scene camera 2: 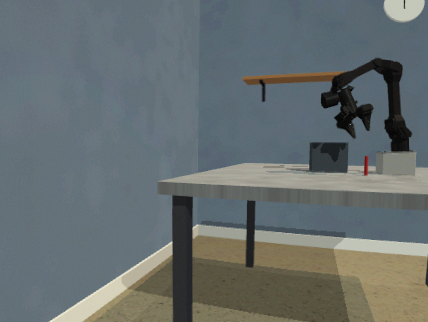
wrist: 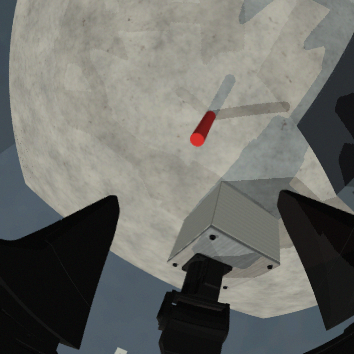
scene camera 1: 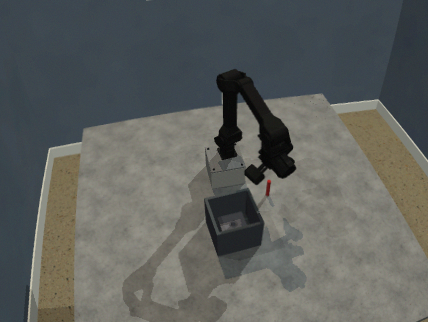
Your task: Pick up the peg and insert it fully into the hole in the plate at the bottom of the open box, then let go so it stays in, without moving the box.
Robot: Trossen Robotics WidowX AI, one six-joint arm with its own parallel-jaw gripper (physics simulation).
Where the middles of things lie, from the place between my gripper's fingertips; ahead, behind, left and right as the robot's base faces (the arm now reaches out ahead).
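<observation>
The dark grey box (scene camera 1: pixel 248 236) is 10 cm below my hand, and it is also 11 cm ahead of my hand and 17 cm to the right of it.
</observation>
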